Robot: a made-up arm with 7 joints.
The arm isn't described. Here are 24 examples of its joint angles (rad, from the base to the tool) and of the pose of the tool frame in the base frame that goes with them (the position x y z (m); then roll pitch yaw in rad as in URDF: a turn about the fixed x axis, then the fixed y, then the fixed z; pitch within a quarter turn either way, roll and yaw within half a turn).
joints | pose
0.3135 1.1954 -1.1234 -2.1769 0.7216 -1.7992 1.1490 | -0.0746 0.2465 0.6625 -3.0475 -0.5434 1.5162
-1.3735 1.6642 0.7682 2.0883 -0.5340 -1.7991 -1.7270 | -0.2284 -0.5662 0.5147 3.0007 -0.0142 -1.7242
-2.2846 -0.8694 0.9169 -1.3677 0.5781 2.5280 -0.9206 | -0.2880 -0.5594 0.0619 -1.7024 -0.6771 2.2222
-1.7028 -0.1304 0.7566 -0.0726 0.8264 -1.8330 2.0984 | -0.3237 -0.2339 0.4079 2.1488 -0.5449 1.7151
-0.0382 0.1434 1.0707 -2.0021 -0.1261 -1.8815 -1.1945 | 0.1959 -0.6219 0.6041 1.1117 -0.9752 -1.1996
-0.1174 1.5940 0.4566 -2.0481 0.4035 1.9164 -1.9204 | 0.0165 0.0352 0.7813 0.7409 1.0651 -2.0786
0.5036 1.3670 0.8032 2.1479 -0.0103 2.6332 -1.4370 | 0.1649 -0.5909 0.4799 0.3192 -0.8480 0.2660
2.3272 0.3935 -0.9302 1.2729 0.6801 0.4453 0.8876 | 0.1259 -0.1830 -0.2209 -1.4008 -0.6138 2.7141
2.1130 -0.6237 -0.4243 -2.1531 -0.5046 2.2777 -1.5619 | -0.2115 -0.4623 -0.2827 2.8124 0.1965 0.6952
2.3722 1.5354 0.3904 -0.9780 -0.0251 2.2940 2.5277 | 0.2203 0.2920 0.2478 -2.9872 -0.1859 -2.4735
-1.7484 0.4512 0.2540 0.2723 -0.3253 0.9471 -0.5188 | -0.0763 -0.0626 0.0406 -2.4057 -0.2219 -2.5136
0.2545 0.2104 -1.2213 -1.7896 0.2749 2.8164 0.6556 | 0.2040 0.4626 0.6575 2.1808 0.0198 2.4038
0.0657 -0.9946 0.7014 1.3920 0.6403 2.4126 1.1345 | -0.0623 -0.1041 0.8178 2.2511 -0.0212 2.7147
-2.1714 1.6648 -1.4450 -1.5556 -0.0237 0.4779 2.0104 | 0.4457 -0.2569 -0.0522 1.9486 -0.5805 1.4317
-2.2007 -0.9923 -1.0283 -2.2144 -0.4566 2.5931 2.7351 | -0.2965 -0.2796 0.9078 2.6229 0.5446 1.1554
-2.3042 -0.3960 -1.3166 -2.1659 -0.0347 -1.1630 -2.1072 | -0.4833 0.2479 0.4538 -2.6615 -0.1386 2.8949
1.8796 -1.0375 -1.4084 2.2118 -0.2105 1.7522 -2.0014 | -0.1099 -0.5997 -0.0494 1.7414 0.3339 0.9887
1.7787 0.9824 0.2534 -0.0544 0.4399 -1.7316 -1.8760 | 0.2324 -0.0800 0.3860 2.6115 -0.9703 0.2643
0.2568 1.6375 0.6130 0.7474 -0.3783 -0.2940 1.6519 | 0.0923 -0.3290 0.3366 2.6879 0.6099 1.1542
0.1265 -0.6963 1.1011 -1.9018 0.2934 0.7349 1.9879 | 0.0700 -0.6908 0.3858 -1.1186 0.5336 2.8535
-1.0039 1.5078 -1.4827 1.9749 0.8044 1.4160 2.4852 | -0.4095 0.2517 0.2680 1.1933 -0.0712 -0.1051
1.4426 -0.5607 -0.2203 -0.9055 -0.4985 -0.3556 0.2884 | 0.2390 -0.1721 -0.1222 0.5309 0.1641 -1.6859
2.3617 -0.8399 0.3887 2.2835 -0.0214 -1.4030 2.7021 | 0.3766 -0.4179 0.3522 1.9648 -0.7104 -0.0722
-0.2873 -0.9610 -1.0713 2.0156 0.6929 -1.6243 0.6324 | 0.1158 -0.4381 0.5669 3.0564 -0.1216 -3.0658
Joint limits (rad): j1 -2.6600..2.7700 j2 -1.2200..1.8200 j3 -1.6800..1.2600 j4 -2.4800..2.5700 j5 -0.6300..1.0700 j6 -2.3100..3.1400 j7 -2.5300..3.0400
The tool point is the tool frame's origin. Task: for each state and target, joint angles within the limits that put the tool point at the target. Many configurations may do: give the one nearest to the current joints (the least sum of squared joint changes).
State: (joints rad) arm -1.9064 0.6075 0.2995 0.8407 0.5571 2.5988 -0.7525
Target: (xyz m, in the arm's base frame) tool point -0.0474 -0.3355 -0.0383
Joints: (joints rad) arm -2.0707 0.8582 0.2308 1.0023 -0.0439 2.6023 -0.9281
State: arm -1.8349 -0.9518 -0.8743 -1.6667 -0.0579 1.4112 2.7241
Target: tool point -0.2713 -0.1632 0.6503
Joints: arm -2.2179 -1.1246 -0.6033 -1.2489 -0.0784 1.1428 2.6372
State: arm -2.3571 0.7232 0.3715 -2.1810 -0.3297 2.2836 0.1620
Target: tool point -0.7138 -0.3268 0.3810
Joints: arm -2.1632 0.5635 0.4091 -2.3619 -0.3839 2.3736 0.3201
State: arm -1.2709 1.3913 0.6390 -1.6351 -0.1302 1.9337 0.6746
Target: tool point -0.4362 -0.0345 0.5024
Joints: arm -1.4007 1.1853 1.1463 -1.4712 -0.0761 1.6510 0.5594
